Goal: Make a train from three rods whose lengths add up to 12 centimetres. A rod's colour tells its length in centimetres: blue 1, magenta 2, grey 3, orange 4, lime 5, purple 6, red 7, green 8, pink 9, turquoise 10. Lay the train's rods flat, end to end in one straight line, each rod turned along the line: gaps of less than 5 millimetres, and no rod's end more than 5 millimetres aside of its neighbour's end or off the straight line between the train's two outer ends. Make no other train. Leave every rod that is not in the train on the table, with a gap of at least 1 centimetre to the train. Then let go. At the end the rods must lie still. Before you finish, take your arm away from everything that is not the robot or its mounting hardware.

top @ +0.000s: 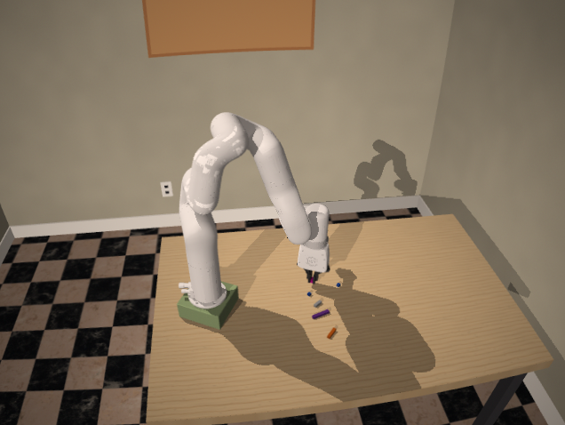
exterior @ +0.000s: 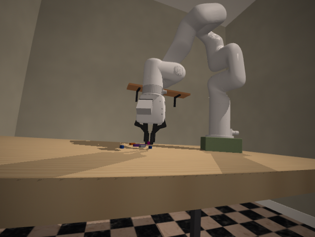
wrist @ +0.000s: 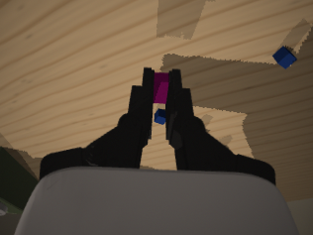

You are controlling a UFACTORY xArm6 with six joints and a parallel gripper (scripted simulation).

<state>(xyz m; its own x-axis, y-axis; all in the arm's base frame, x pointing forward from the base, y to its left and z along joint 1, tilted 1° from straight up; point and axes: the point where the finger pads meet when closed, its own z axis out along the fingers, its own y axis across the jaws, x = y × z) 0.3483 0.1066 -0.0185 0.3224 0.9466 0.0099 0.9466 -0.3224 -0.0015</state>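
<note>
Right now my hand is 220 mm to the left of the orange rod, 50 mm short of it and 30 mm above it. Round my hand: grey rod 100 mm to the right, 30 mm below, 10 mm ahead; then magenta rod 20 mm below; then purple rod 140 mm to the right, 30 mm below, 20 mm ahead.
</note>
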